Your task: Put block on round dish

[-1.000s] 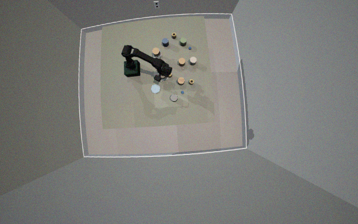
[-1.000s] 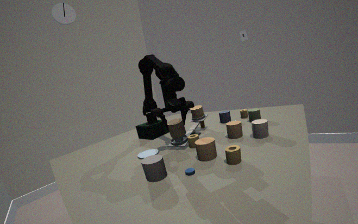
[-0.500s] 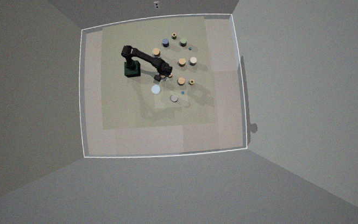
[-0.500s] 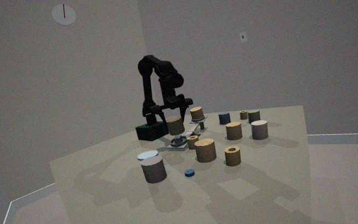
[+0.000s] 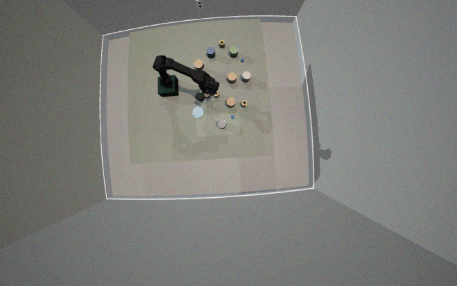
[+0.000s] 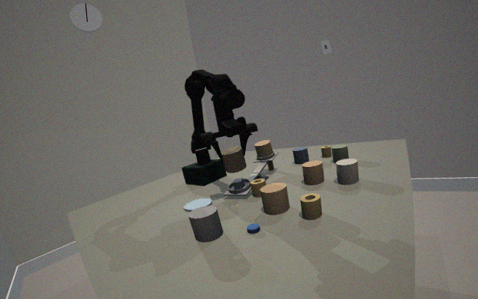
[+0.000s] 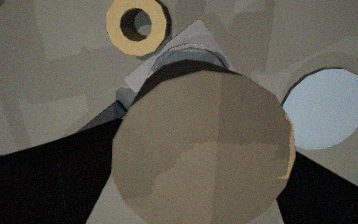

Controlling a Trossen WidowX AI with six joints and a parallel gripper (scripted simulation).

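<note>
My gripper tip is 90 mm above the grey block. The rest, counted from my gripper tip: balance (140 mm to the left, 100 mm below, 30 mm behind); pale blue round dish (130 mm below, 120 mm to the right, 100 mm behind); grey cylinder (250 mm to the right, 100 mm below, 80 mm ahead).
</note>
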